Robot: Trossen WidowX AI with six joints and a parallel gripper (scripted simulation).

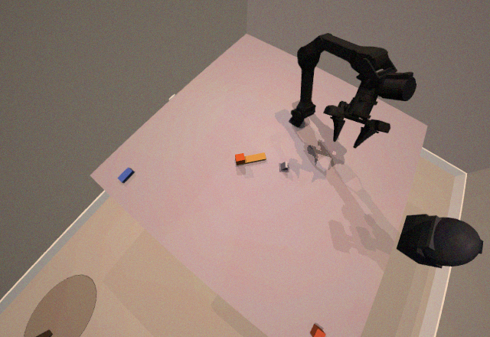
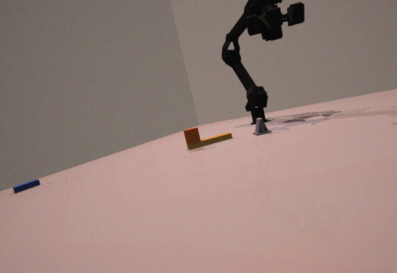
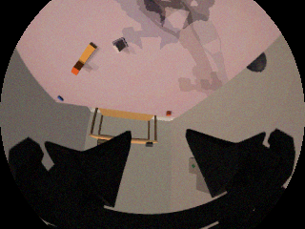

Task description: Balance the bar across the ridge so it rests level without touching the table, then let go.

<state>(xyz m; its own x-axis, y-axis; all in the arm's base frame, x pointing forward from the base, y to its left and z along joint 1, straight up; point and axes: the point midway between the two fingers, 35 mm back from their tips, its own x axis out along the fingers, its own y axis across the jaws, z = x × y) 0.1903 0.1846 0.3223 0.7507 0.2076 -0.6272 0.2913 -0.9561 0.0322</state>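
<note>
Now: gripper tip 280 mm to the left of the bar, 280 mm above it and 130 mm short of it. Round my gripper tip: red block: 520 mm ahead, 310 mm to the left, 280 mm below; blue block: 690 mm to the right, 520 mm ahead, 290 mm below.
</note>
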